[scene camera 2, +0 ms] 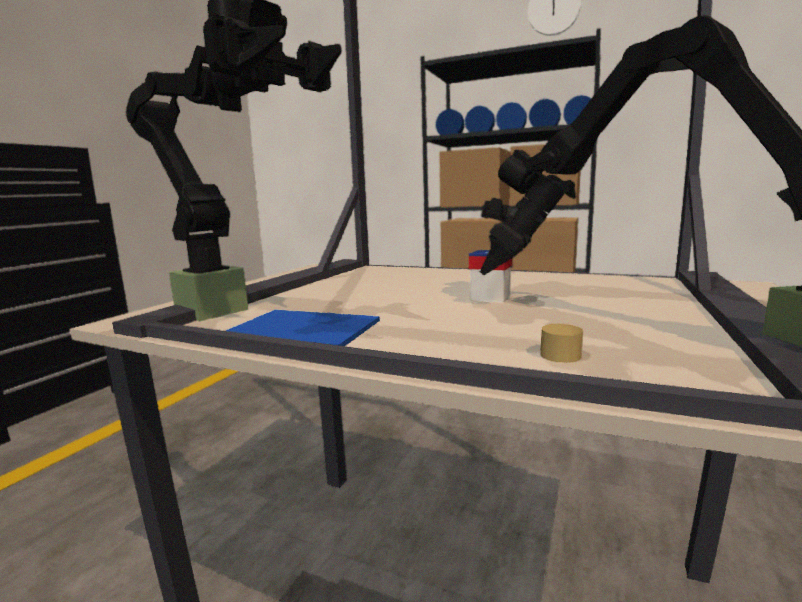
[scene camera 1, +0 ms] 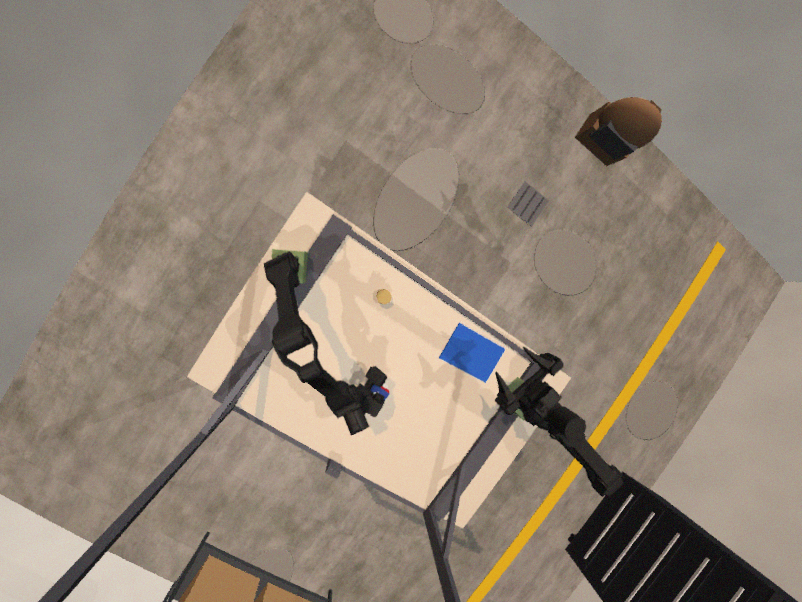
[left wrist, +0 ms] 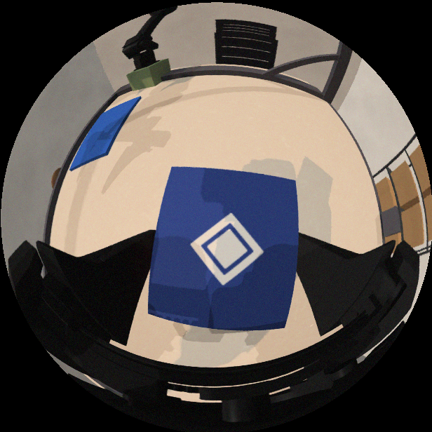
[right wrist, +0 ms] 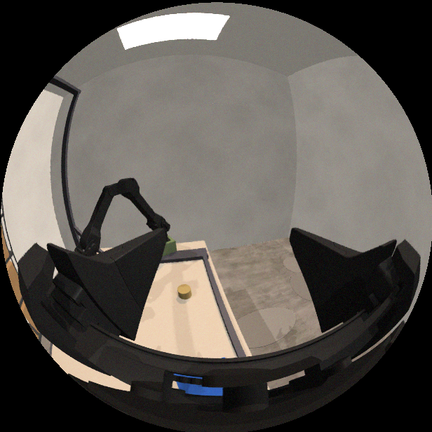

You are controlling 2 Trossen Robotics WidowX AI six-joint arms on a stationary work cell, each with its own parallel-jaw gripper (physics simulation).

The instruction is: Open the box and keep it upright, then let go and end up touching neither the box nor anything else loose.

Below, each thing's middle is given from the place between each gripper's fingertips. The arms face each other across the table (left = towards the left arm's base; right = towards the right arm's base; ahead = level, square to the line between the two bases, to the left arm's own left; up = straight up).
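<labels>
Flat blue mat [scene camera 2: 328, 328]: from my left hand, 250 mm to the right, 280 mm ahead, 50 mm below. Gold cylinder [scene camera 2: 562, 343]: 150 mm to the left of my left hand, 290 mm ahead of it, 40 mm below it. Lid [left wrist: 224, 256]: from my left hand, 10 mm to the left, 20 mm above. White box [scene camera 2: 494, 286]: my left gripper 10 mm above it, 10 mm to the right of it.
White box, from my right hand: 17 cm to the left, 34 cm behind, 35 cm below. Gold cylinder: 30 cm to the left of my right hand, 4 cm behind it, 38 cm below it. Lid, from my right hand: 17 cm to the left, 32 cm below, 34 cm behind. Flat blue mat: 9 cm to the right of my right hand, 6 cm behind it, 40 cm below it. Going by their middles, of the things named here the flat blue mat is the nearest to my right hand.
</labels>
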